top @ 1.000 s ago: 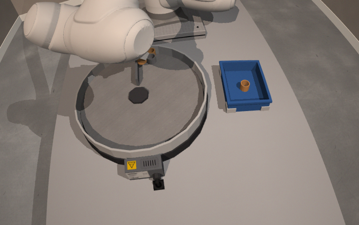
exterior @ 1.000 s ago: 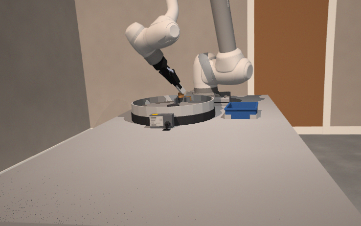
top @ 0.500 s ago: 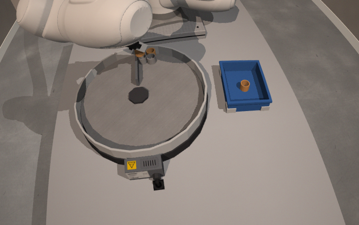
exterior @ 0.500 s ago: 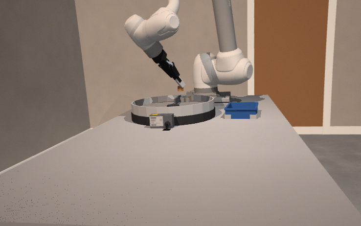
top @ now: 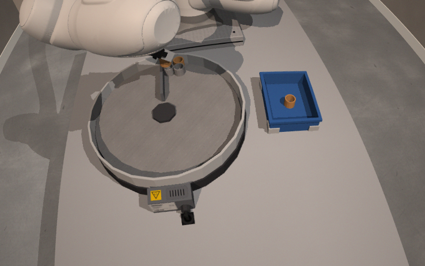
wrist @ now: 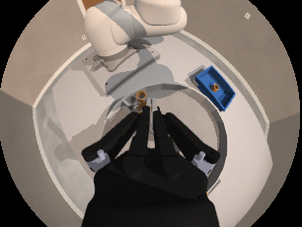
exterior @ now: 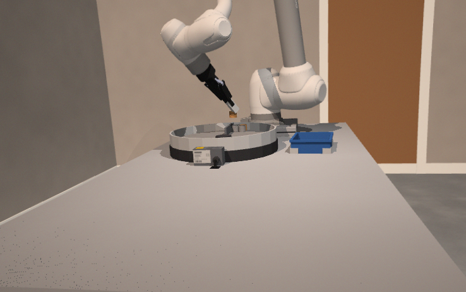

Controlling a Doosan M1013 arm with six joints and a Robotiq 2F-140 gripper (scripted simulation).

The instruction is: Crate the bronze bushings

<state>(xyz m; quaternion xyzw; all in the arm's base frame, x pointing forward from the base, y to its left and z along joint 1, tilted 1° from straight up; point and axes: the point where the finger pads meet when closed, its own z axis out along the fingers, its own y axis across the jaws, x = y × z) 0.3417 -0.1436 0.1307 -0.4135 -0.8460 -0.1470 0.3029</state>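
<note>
Right now my hand is 31 cm to the right of the blue crate, 15 cm above it and 14 cm short of it.
</note>
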